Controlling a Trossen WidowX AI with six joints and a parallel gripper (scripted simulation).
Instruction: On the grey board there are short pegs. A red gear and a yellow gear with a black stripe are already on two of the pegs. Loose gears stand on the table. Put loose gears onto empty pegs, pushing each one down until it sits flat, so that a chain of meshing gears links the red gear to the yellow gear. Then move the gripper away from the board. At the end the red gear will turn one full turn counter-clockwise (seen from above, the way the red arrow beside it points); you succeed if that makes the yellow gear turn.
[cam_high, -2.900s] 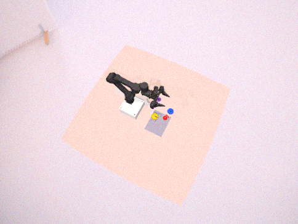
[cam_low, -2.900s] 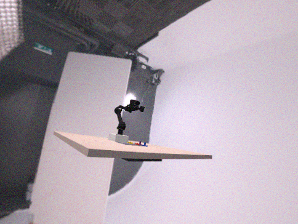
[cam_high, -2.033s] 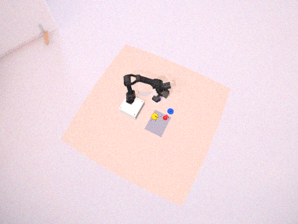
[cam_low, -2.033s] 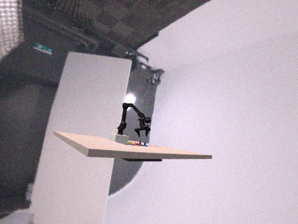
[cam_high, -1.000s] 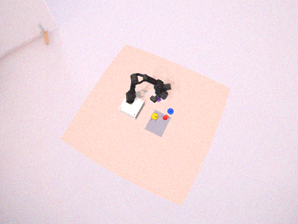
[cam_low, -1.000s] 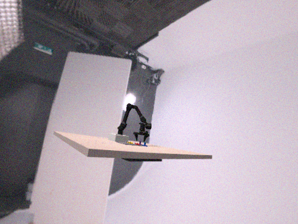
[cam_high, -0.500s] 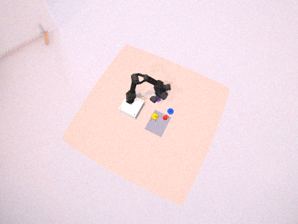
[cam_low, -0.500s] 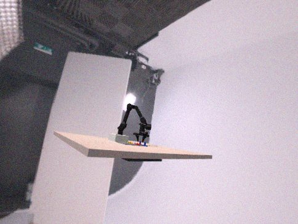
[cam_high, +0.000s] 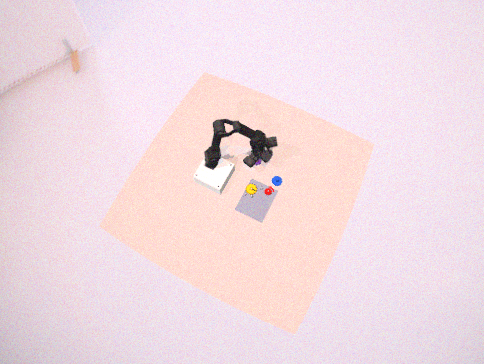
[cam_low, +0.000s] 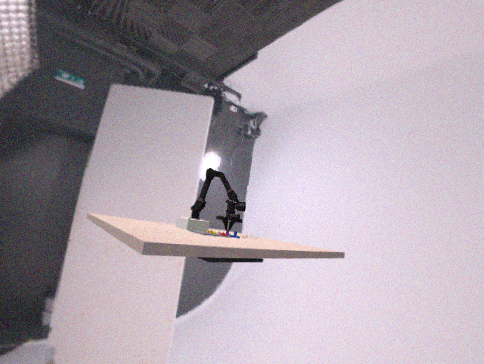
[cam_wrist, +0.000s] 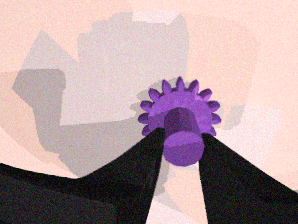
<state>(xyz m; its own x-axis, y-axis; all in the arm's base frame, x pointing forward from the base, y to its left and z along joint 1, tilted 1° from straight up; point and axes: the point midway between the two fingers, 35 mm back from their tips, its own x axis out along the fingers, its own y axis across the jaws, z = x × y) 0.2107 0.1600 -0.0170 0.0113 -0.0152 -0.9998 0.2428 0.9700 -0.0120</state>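
The red gear is 14 cm ahead of my gripper tip, 15 cm to the right of it and 1 cm below it. From my gripper tip the other things lie so: blue gear: 16 cm ahead, 6 cm to the right, 1 cm below; then yellow gear: 5 cm ahead, 18 cm to the right, 1 cm below; then purple gear: 1 cm below.
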